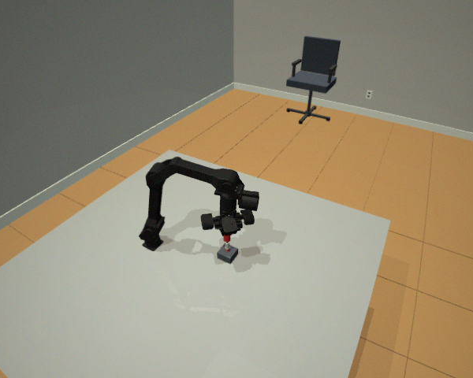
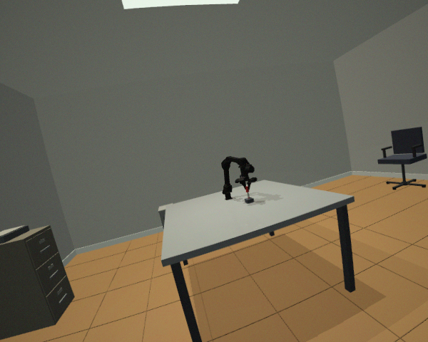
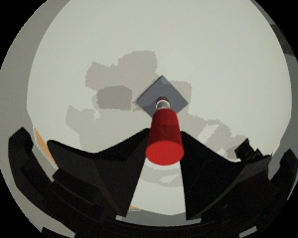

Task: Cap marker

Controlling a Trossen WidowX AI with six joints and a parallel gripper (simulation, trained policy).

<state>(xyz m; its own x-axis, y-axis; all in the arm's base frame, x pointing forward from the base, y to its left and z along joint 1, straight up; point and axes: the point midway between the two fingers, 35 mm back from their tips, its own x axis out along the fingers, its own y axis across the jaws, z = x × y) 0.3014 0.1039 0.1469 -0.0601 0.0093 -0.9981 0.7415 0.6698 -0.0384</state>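
Right now my gripper tip is 100 mm above the grey holder block. Also, from my gripper tip: red cap: right at my gripper tip.
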